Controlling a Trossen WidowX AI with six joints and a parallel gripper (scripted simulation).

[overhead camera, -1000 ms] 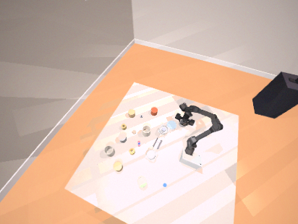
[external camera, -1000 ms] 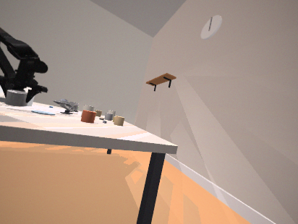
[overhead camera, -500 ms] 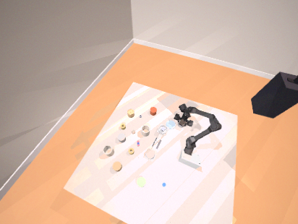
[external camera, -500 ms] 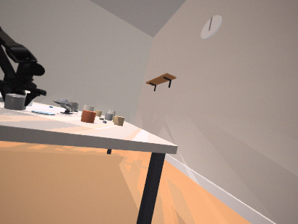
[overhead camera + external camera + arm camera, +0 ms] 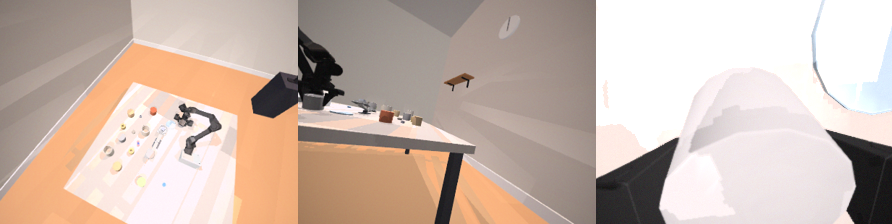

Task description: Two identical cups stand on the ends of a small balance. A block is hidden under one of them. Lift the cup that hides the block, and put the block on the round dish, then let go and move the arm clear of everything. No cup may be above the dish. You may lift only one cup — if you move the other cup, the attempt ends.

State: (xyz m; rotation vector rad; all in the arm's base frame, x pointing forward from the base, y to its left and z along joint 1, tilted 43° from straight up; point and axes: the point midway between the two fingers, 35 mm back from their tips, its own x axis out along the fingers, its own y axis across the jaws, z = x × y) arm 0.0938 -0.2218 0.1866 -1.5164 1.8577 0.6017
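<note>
The round light-blue dish is 100 mm ahead of my gripper tip, 30 mm to the left of it and 20 mm below it. From my gripper tip the other things lie so: balance: 190 mm ahead, 270 mm to the left, 10 mm above.
</note>
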